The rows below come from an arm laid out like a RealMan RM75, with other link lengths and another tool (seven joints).
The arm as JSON. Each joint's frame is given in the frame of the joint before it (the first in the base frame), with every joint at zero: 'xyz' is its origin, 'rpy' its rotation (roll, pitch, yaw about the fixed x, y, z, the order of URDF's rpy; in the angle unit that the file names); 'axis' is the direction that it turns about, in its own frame. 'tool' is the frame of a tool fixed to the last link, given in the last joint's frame.
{
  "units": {
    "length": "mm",
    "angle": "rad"
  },
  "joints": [
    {
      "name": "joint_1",
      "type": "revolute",
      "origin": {
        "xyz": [
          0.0,
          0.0,
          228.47
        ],
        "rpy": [
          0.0,
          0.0,
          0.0
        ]
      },
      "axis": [
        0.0,
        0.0,
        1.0
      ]
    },
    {
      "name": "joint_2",
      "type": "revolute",
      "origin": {
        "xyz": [
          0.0,
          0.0,
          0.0
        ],
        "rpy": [
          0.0,
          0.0,
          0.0
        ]
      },
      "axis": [
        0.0,
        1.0,
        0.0
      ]
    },
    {
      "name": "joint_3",
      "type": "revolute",
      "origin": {
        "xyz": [
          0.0,
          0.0,
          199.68
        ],
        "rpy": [
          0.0,
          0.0,
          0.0
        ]
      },
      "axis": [
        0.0,
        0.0,
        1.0
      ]
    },
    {
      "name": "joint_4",
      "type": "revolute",
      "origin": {
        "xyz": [
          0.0,
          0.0,
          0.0
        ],
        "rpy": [
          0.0,
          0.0,
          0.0
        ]
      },
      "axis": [
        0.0,
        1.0,
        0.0
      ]
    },
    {
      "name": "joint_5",
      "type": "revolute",
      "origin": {
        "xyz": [
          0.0,
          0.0,
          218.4
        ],
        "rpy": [
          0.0,
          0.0,
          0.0
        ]
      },
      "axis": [
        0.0,
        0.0,
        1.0
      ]
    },
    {
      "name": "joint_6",
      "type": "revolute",
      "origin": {
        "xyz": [
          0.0,
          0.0,
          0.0
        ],
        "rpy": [
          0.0,
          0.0,
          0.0
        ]
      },
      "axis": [
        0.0,
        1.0,
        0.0
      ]
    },
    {
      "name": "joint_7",
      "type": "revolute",
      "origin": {
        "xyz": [
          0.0,
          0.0,
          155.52
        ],
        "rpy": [
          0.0,
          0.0,
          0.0
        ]
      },
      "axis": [
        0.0,
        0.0,
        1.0
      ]
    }
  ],
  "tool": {
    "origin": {
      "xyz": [
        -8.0,
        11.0,
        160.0
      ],
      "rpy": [
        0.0,
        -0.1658,
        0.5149
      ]
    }
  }
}
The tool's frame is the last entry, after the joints.
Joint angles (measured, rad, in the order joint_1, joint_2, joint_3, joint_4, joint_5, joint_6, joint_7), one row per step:
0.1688, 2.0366, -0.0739, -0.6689, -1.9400, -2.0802, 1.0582
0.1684, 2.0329, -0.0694, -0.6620, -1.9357, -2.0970, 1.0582
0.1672, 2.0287, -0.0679, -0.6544, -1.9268, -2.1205, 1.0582
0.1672, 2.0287, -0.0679, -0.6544, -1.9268, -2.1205, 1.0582
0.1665, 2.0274, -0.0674, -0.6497, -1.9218, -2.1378, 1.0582
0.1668, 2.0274, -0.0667, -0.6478, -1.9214, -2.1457, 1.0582
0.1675, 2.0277, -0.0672, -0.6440, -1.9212, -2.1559, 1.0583
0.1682, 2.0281, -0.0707, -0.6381, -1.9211, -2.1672, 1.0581
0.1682, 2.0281, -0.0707, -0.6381, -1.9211, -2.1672, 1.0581
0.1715, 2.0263, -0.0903, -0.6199, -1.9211, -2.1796, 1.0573
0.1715, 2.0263, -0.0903, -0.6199, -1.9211, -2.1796, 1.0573
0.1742, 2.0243, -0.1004, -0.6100, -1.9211, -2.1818, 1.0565
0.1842, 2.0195, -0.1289, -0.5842, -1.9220, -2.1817, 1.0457
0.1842, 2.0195, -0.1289, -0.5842, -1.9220, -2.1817, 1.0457
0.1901, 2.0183, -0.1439, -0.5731, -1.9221, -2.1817, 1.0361
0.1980, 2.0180, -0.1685, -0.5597, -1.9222, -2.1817, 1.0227
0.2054, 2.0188, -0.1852, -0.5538, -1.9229, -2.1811, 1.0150
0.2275, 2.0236, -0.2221, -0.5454, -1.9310, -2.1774, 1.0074
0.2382, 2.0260, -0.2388, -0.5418, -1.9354, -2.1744, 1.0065
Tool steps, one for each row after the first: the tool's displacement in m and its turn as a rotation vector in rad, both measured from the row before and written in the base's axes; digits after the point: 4 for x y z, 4 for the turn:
-0.0036, -0.0028, 0.0027, 0.0029, 0.0109, 0.0129
-0.0055, -0.0043, 0.0034, 0.0030, 0.0139, 0.0204
0.0000, 0.0000, 0.0000, 0.0000, 0.0000, 0.0000
-0.0042, -0.0034, 0.0017, 0.0001, 0.0106, 0.0153
-0.0020, -0.0016, 0.0003, -0.0014, 0.0049, 0.0071
-0.0029, -0.0022, -0.0001, -0.0037, 0.0077, 0.0099
-0.0036, -0.0028, -0.0008, -0.0069, 0.0096, 0.0122
0.0000, 0.0000, 0.0000, 0.0000, 0.0000, 0.0000
-0.0064, -0.0042, -0.0041, -0.0232, 0.0171, 0.0221
0.0000, 0.0000, 0.0000, 0.0000, 0.0000, 0.0000
-0.0024, -0.0011, -0.0020, -0.0107, 0.0065, 0.0086
-0.0060, -0.0017, -0.0062, -0.0237, 0.0091, 0.0243
0.0000, 0.0000, 0.0000, 0.0000, 0.0000, 0.0000
-0.0033, -0.0009, -0.0034, -0.0092, 0.0015, 0.0153
-0.0049, -0.0019, -0.0056, -0.0158, 0.0009, 0.0227
-0.0036, -0.0010, -0.0040, -0.0115, -0.0012, 0.0166
-0.0087, -0.0020, -0.0106, -0.0372, -0.0026, 0.0363
-0.0038, -0.0008, -0.0050, -0.0190, -0.0012, 0.0149

